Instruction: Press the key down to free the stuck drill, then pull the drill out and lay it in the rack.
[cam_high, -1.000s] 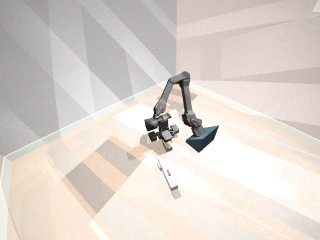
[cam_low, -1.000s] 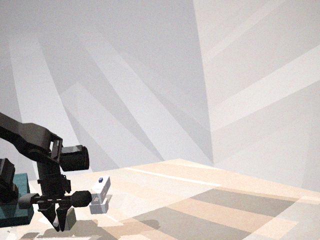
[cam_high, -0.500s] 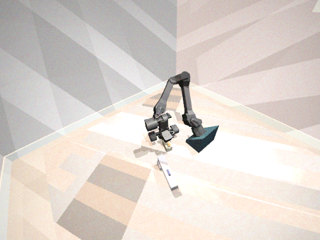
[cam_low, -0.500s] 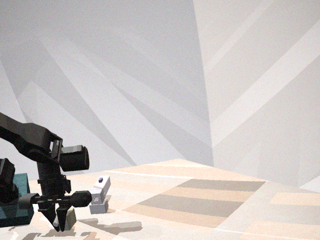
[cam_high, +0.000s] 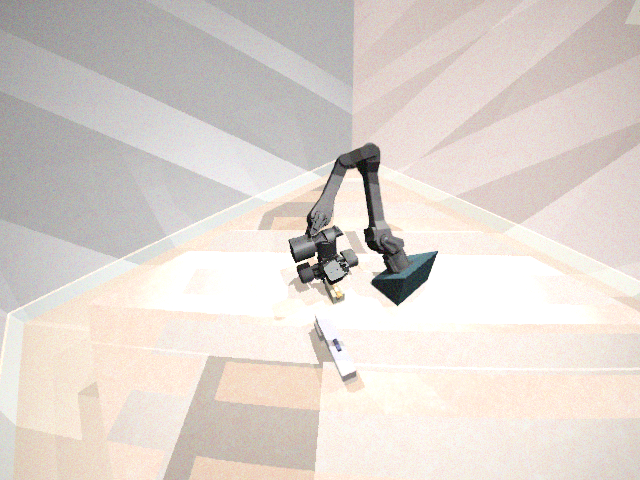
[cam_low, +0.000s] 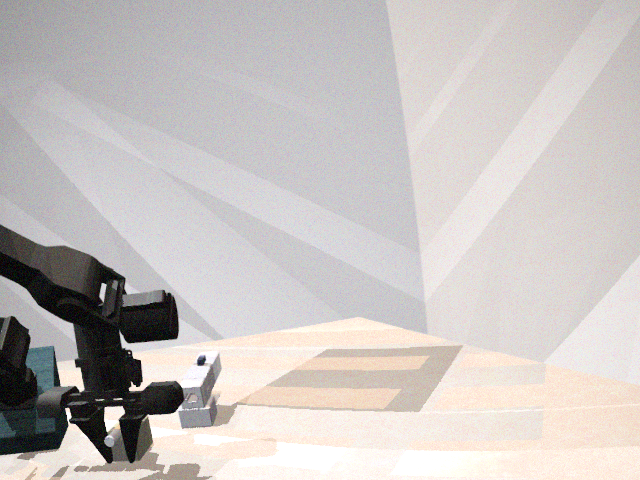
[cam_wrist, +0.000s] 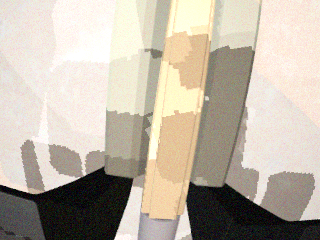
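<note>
Now: the drill 1 cm ahead of my gripper tip, 4 cm to the left of it and 4 cm above it. Also, from my gripper tip: v-shaped rack (1 cm ahead, 5 cm to the left, 1 cm above); then bluish key (13 cm ahead, 22 cm to the left, 5 cm above); then housing block (13 cm ahead, 19 cm to the left, 4 cm above).
</note>
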